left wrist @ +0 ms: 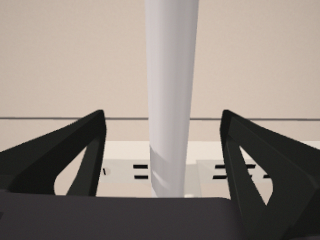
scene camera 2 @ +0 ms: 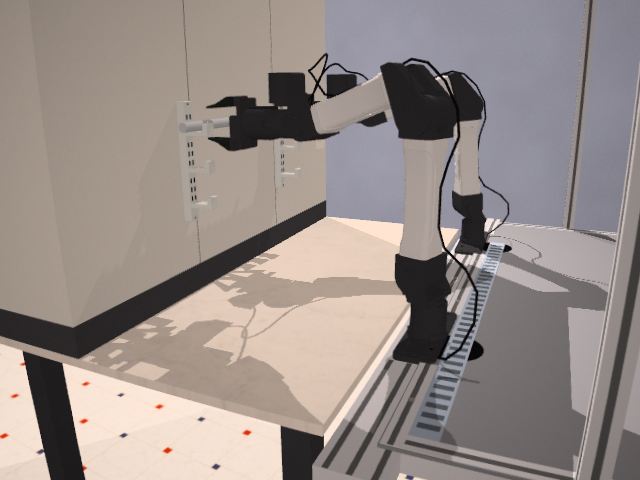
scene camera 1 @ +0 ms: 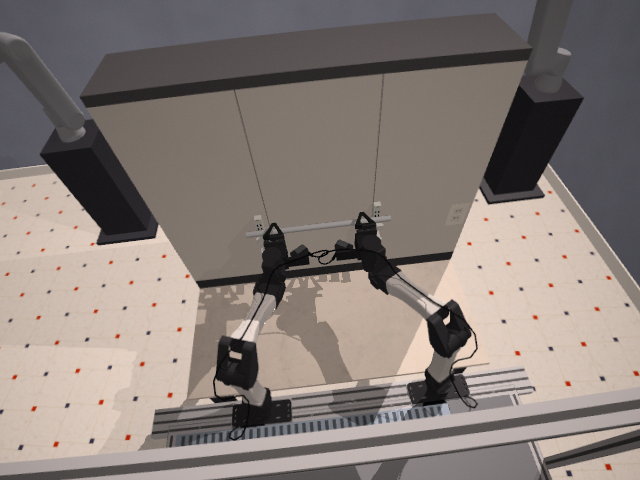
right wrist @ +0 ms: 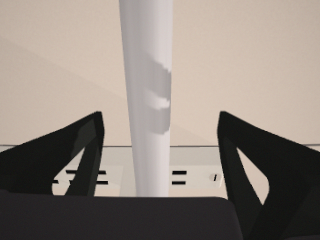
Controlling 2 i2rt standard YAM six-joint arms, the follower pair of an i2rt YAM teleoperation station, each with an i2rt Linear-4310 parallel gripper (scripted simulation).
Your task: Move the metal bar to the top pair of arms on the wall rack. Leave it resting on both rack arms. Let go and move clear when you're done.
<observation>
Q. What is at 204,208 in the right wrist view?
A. My right gripper.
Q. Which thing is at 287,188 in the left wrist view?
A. My left gripper.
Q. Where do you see a rack rail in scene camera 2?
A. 279,149
</observation>
